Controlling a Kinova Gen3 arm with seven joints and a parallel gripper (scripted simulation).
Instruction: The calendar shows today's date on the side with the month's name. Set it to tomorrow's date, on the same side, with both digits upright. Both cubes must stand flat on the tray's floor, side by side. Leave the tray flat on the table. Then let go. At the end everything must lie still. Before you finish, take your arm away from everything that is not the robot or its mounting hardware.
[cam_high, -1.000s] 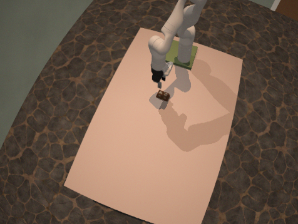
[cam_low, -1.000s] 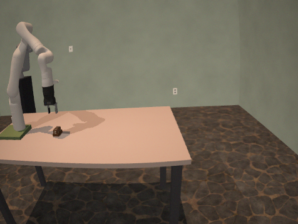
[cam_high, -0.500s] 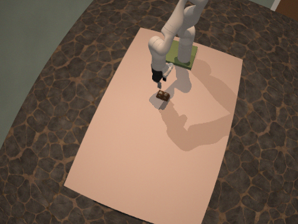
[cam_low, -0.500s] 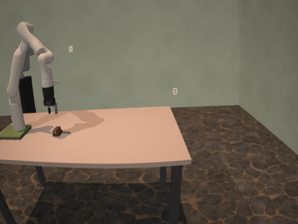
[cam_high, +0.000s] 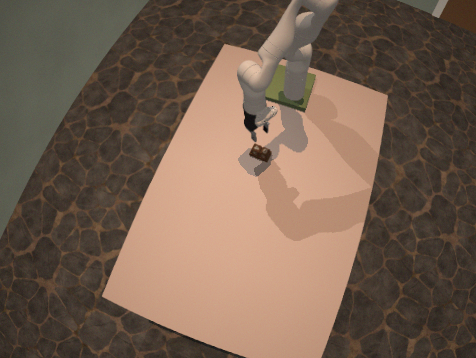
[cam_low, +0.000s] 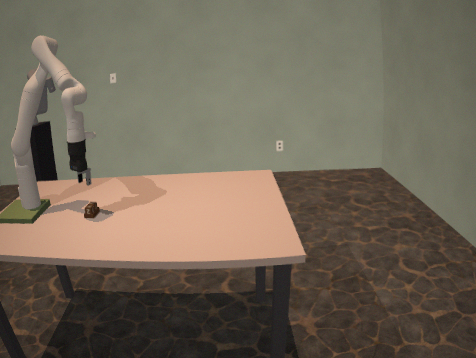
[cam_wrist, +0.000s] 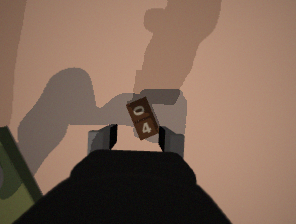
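Now: hand 30 mm to the right of the brown cube and 130 mm above it. Also, from my hand: brown tray 10 mm to the left, 140 mm below.
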